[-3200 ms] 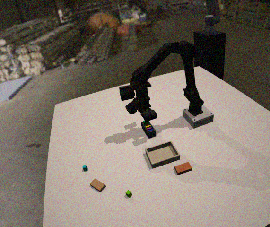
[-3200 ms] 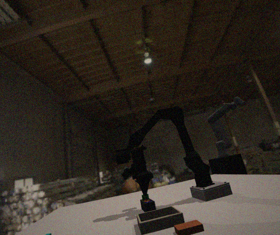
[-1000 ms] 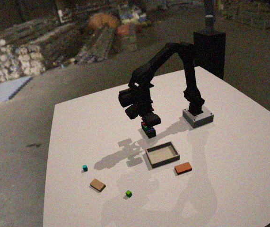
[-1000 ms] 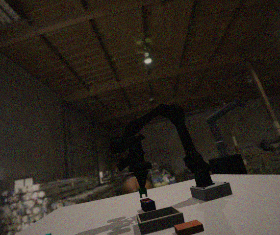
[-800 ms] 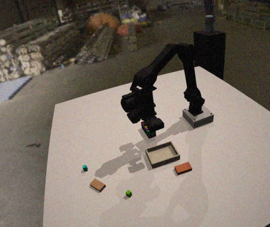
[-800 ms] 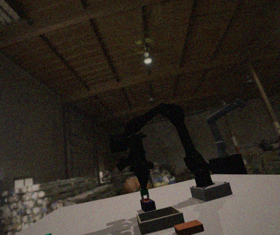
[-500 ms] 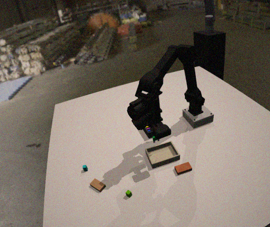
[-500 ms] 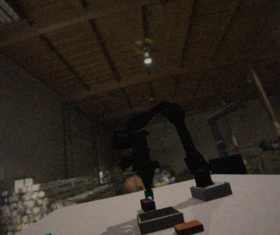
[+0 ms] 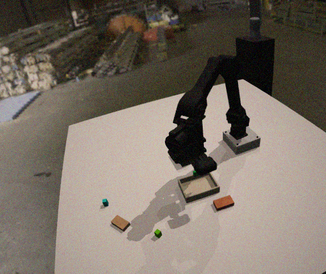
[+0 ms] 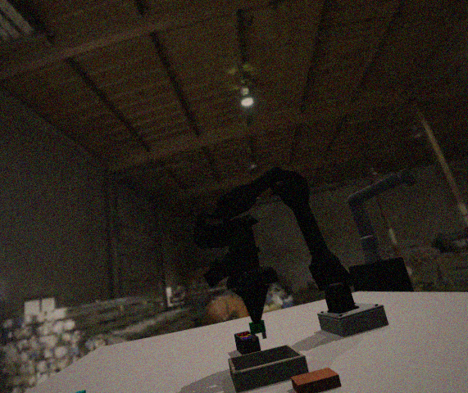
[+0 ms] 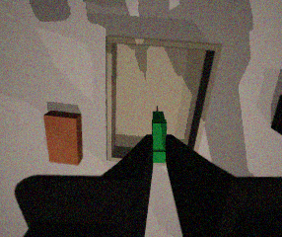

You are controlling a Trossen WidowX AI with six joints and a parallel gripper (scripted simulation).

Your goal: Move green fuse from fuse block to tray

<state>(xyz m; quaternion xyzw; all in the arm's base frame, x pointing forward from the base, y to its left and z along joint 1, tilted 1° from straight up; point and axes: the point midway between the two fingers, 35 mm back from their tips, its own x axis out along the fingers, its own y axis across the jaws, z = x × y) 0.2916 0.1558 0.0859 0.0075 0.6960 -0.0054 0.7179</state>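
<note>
The tray lies 90 mm below my gripper tip. Round my gripper tip: blue fuse: 160 mm to the right, 70 mm below, 20 mm behind; green fuse: 10 mm below; purple fuse: 170 mm to the right, 70 mm below, 20 mm behind.
</note>
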